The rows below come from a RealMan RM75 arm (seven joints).
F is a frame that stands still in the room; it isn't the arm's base.
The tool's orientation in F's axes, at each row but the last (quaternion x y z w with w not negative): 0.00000 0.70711 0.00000 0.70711; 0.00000 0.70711 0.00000 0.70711; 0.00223 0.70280 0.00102 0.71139; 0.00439 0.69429 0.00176 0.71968; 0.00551 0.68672 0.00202 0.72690
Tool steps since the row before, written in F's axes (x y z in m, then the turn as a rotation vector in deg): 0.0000 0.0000 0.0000 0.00 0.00 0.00; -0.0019 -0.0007 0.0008 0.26 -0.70 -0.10; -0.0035 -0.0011 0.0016 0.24 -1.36 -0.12; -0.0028 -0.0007 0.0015 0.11 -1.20 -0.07; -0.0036 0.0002 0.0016 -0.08 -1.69 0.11
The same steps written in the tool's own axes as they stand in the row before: 0.0000 0.0000 0.0000 0.00 0.00 0.00; -0.0008 -0.0007 -0.0019 0.10 -0.70 0.26; -0.0016 -0.0011 -0.0035 0.12 -1.36 0.24; -0.0016 -0.0007 -0.0027 0.06 -1.20 0.11; -0.0018 0.0002 -0.0035 -0.13 -1.69 -0.06
